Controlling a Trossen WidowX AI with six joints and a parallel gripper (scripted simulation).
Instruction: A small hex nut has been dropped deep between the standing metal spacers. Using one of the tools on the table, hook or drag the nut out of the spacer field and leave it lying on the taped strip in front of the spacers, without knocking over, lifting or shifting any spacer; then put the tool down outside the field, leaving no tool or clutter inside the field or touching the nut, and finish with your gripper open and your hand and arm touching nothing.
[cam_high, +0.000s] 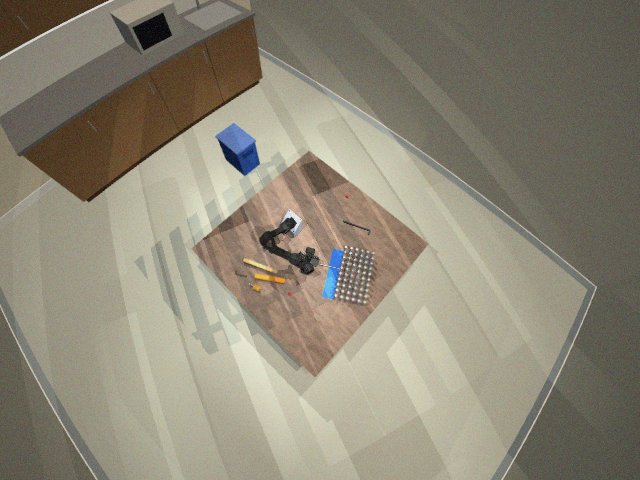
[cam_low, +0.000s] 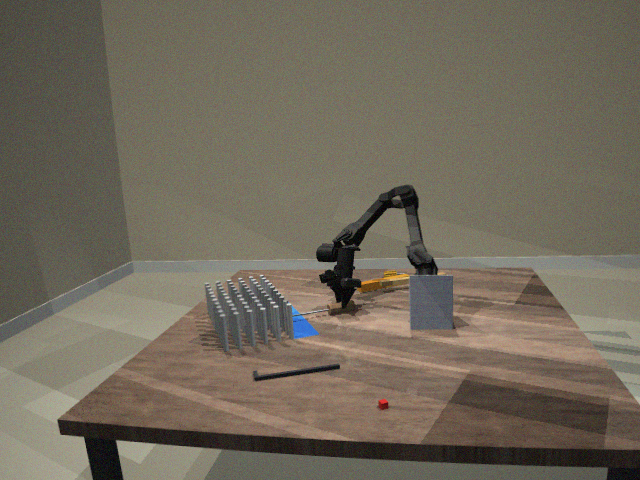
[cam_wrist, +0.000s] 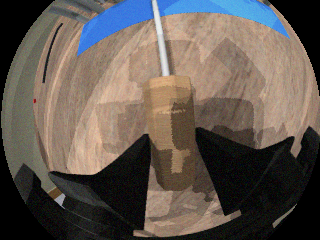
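The pick tool lies 80 mm ahead of my gripper tip and 60 mm to the left of it. Also, from my gripper tip: blue taped strip (160 mm ahead, 70 mm to the left, 20 mm below).
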